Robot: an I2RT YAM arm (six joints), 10 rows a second.
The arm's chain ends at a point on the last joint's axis. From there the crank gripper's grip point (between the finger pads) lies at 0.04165 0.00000 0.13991 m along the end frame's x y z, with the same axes.
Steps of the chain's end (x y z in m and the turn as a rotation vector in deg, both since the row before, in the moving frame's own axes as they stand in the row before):
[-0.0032, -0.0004, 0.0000, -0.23, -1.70, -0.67]
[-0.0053, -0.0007, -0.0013, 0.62, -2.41, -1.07]
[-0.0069, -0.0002, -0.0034, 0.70, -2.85, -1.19]
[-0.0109, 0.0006, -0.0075, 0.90, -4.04, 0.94]
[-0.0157, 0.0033, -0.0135, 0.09, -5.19, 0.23]
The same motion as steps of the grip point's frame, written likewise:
[-0.0074, -0.0003, 0.0012, -0.23, -1.70, -0.67]
[-0.0112, -0.0029, 0.0003, 0.62, -2.41, -1.07]
[-0.0139, -0.0027, -0.0015, 0.70, -2.85, -1.19]
[-0.0208, -0.0010, -0.0049, 0.90, -4.04, 0.94]
[-0.0285, 0.0032, -0.0103, 0.09, -5.19, 0.23]

